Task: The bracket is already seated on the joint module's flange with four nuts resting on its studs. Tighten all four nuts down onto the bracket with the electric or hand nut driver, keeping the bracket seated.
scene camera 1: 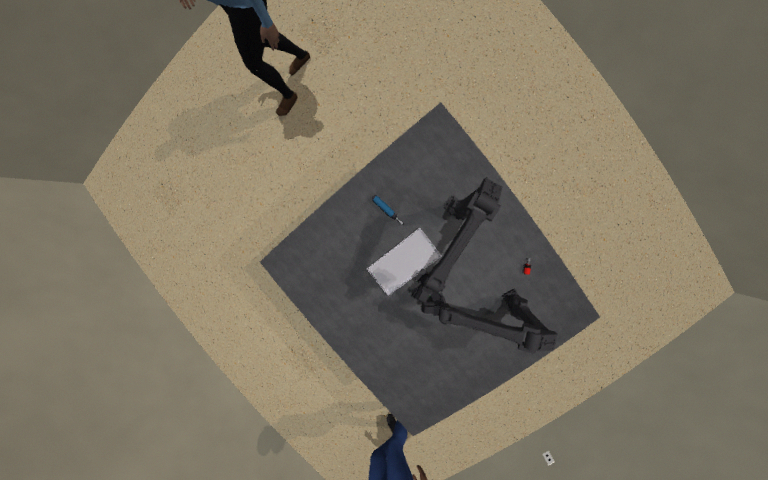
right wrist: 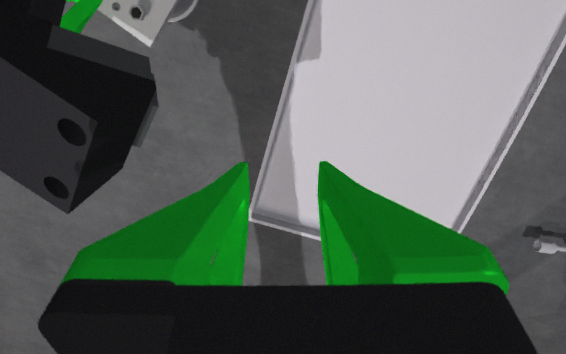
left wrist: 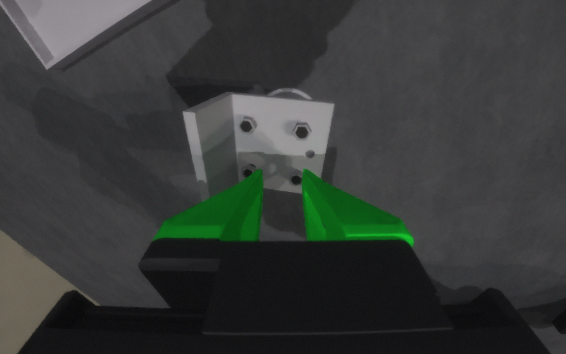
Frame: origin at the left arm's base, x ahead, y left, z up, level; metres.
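Seen in the pictures: left gripper, fingertip midpoint: [left wrist: 282, 177]; right gripper, fingertip midpoint: [right wrist: 283, 176]; left arm's base, origin of the base link: [scene camera 1: 512, 299].
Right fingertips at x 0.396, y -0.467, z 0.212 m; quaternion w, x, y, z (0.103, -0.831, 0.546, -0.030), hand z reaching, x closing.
Offsets run from my right fingertips to a thing's top centre. "spot": to the spot under its first point.
The light grey bracket [left wrist: 264, 140] stands on the dark table just ahead of my left gripper [left wrist: 282, 177], with the round flange edge showing behind its top. Dark hex nuts sit on its face, two above [left wrist: 246, 126] [left wrist: 301, 130] and two below [left wrist: 248, 172] [left wrist: 295, 179]. The left gripper's green fingers stand narrow and empty, their tips level with the lower nuts. My right gripper [right wrist: 283, 176] is also narrow and empty, over the corner of a white tray @(dy -0.089, dx +0.075, dz -0.197 m) [right wrist: 380, 116]; a corner of the bracket [right wrist: 137, 17] shows at its upper left. The blue hand nut driver @(spot: dy -0.418, dx -0.010, dz -0.172 m) [scene camera 1: 387, 209] and the red electric driver @(dy +0.315, dx -0.571, dz -0.178 m) [scene camera 1: 527, 267] lie on the table, apart from both grippers.
The white tray [scene camera 1: 405, 261] lies mid-table beside both grippers [scene camera 1: 425, 292]. The arms hide the bracket in the scene view. One person [scene camera 1: 263, 48] walks on the sandy floor at the upper left; another [scene camera 1: 392, 452] stands at the table's lower corner.
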